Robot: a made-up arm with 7 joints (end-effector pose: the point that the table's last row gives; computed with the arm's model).
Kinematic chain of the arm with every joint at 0, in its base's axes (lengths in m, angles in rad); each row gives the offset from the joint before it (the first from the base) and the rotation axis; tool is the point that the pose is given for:
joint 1: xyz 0 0 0.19 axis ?
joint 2: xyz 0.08 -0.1 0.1 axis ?
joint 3: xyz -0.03 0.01 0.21 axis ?
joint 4: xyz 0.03 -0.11 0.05 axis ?
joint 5: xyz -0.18 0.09 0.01 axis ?
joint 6: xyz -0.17 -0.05 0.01 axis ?
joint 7: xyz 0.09 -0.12 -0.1 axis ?
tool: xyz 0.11 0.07 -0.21
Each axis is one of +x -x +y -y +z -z.
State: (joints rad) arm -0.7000 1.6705 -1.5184 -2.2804 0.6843 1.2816 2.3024
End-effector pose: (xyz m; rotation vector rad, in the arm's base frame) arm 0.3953 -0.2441 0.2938 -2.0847 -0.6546 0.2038
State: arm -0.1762 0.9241 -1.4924 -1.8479 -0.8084 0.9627 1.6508
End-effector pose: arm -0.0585 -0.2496 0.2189 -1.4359 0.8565 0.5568
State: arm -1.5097 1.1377 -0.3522 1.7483 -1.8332 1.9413 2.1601
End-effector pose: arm 0.0744 -0.2736 0.6744 -2.1486 -0.1517 -0.1172
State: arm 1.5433 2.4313 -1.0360 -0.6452 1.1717 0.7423 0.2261
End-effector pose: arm -0.1394 0.0575 -0.1571 1.2033 -0.0724 2.2785
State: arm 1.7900 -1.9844 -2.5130 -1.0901 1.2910 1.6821 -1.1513
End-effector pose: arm -0.2881 0.1943 0.5720 -0.2420 -2.3823 1.0490
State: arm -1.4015 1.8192 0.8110 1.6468 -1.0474 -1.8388 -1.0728
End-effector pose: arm -0.5399 0.1670 0.6163 -1.1140 1.6576 -2.0530
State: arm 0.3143 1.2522 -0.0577 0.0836 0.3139 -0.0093 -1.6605
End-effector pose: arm -0.2555 -0.1209 0.5984 -1.4465 -0.5827 -1.7925
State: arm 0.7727 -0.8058 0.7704 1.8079 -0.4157 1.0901 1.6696
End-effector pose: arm -0.2606 -0.2682 -0.0449 -0.3216 -1.2273 2.8349
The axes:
joint 1: -z
joint 2: -x
joint 3: -y
joint 4: +z
joint 5: +y
joint 6: +x
joint 7: +z

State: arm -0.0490 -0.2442 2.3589 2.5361 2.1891 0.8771 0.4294
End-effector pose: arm -0.1528 -0.6522 0.3479 -1.0704 -0.2735 -0.8954
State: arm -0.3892 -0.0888 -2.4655 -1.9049 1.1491 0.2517 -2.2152
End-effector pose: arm -0.1456 0.3013 0.4854 1.4697 0.8448 0.8942
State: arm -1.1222 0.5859 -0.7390 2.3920 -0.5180 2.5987 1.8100
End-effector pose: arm 0.5661 0.1071 0.7884 2.5258 1.5597 -0.8397
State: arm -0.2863 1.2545 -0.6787 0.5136 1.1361 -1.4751 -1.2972
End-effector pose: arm 0.2534 0.0540 0.6877 -2.5971 0.2488 0.7115
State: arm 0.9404 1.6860 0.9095 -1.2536 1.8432 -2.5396 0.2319
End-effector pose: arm 0.0863 0.0142 0.4892 -1.6105 2.3910 0.0092
